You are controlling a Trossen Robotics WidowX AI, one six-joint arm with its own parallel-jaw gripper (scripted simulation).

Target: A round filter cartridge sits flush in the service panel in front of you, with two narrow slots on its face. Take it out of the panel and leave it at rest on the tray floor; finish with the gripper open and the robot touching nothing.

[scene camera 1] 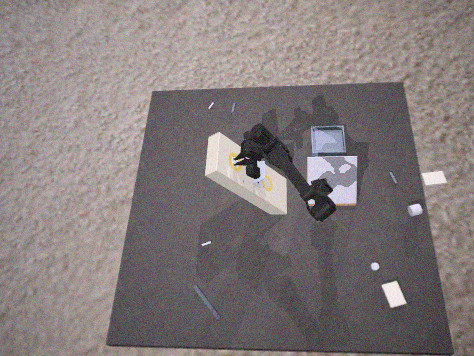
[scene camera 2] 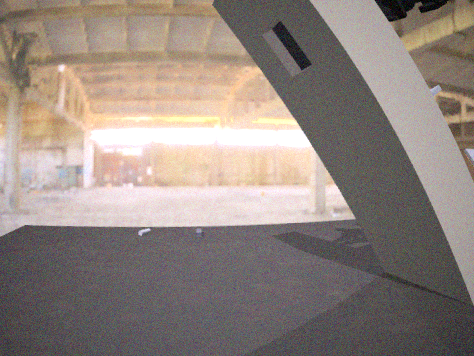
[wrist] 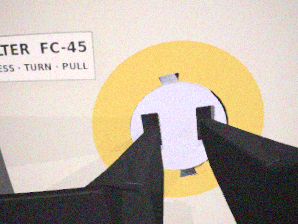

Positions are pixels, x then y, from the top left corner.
Labels:
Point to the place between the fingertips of the gripper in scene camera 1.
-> At 235, 161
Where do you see a glass-walled tray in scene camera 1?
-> At 325, 140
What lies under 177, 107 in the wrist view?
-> A round filter cartridge.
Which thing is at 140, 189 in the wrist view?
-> The gripper.

